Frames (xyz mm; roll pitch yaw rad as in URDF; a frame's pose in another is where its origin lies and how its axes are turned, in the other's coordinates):
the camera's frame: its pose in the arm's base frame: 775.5 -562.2 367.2 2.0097 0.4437 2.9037
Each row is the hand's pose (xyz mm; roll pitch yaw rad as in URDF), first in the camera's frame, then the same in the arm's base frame.
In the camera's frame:
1: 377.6 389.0 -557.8 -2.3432 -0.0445 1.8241
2: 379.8 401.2 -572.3 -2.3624 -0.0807 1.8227
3: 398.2 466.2 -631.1 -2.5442 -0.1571 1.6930
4: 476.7 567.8 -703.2 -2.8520 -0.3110 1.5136
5: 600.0 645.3 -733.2 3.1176 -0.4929 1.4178
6: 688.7 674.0 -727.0 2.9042 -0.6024 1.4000
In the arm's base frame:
1: 118.2 -752.3 737.2 0.3366 -1.0782 1.6370
2: 107.3 -757.8 751.8 0.3432 -1.0449 1.6073
3: 50.1 -770.3 819.6 0.0318 -0.9159 1.7445
4: -75.2 -762.6 896.7 -0.3742 -0.6896 1.8223
5: -216.6 -722.4 918.6 -0.6963 -0.4922 1.7703
6: -300.0 -683.9 901.6 -0.8926 -0.3966 1.7089

